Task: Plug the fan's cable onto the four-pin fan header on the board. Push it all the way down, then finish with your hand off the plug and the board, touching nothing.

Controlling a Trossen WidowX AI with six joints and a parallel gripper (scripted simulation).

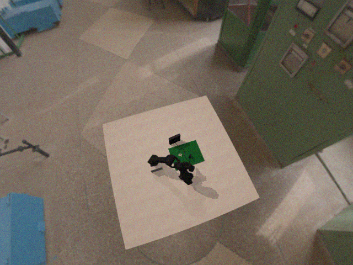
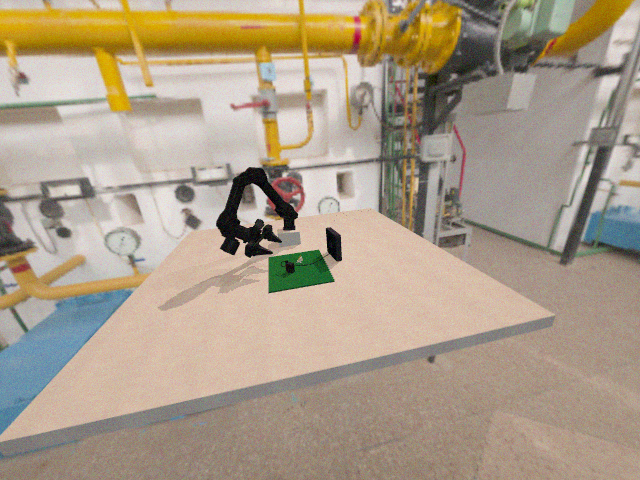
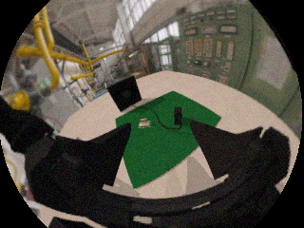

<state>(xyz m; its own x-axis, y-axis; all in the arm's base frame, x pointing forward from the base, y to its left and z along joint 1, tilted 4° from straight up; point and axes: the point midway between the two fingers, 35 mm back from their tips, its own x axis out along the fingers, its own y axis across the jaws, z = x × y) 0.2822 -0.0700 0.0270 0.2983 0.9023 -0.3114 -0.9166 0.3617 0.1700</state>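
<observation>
Now: gripper tip 7 cm short of the dark plug, 7 cm above it and 5 cm to the right of it. The rest, counted from my gripper tip: green board: 10 cm below, 8 cm to the left, 4 cm ahead; then black fan: 24 cm to the left, 4 cm behind, 3 cm below.
</observation>
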